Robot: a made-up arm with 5 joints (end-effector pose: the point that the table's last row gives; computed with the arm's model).
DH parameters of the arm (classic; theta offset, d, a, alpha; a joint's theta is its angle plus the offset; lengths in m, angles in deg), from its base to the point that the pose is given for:
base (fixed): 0 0 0.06 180
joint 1: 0 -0.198 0.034 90
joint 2: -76.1 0 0.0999 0
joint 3: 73.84 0 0.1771 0
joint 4: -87.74 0.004 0 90
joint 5: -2.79 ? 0 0
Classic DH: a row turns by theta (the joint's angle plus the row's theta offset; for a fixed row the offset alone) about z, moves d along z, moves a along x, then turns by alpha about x.
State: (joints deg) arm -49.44 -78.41 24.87 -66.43 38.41
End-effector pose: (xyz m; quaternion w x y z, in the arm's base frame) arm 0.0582 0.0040 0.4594 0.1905 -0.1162 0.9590 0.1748
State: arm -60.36 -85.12 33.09 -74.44 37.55
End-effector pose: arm 0.0533 -0.0037 0.4407 0.2112 -0.2104 0.9262 0.2309
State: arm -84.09 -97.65 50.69 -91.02 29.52
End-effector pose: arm 0.0549 -0.0108 0.3985 0.2308 -0.4385 0.8015 0.3347
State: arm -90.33 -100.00 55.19 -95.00 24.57
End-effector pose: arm 0.0560 -0.0085 0.3880 0.2351 -0.5108 0.7495 0.3493
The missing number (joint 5, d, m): -0.083
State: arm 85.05 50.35 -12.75 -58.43 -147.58
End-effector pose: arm 0.0938 -0.3444 0.1685 0.2639 -0.4443 0.6931 0.5025
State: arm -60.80 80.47 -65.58 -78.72 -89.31
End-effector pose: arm 0.2239 0.3014 0.2262 0.2180 0.9469 -0.2282 -0.0611
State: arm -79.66 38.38 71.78 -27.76 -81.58
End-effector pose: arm 0.0686 0.0692 0.0083 0.9970 0.0656 -0.0092 -0.0410
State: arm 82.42 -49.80 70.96 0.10 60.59
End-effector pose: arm 0.0930 -0.2179 0.1915 0.8064 -0.5309 -0.1921 -0.1760
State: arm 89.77 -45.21 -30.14 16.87 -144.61
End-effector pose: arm 0.0643 -0.0635 0.5271 0.1300 -0.4639 0.8432 0.2385
